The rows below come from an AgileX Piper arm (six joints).
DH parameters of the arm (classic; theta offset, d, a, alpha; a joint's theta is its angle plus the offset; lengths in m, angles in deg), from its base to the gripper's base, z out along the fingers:
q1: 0 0.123 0 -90
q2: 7.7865 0 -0.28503 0
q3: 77.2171 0 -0.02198 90
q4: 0 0.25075 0 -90
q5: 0 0 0 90
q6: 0 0.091 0 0
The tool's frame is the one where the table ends.
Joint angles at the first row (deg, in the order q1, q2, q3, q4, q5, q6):
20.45, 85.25, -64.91, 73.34, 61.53, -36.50
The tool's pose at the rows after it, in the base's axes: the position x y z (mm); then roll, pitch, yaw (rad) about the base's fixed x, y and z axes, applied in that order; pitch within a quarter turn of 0, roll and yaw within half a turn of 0:
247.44 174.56 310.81 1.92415 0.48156 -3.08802
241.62 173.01 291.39 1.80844 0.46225 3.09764
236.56 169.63 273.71 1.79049 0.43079 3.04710
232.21 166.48 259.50 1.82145 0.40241 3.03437
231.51 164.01 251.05 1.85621 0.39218 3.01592
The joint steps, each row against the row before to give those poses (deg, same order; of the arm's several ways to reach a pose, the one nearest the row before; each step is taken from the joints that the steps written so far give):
0.00, -0.75, 6.35, 7.83, -2.47, -6.78
0.00, 0.00, 6.79, 11.17, -0.34, -9.08
0.00, 0.00, 4.74, 4.83, -1.03, -4.21
0.00, 0.00, 2.98, 0.85, -1.49, -1.20
0.00, 0.00, 1.47, 0.28, -2.25, -0.54

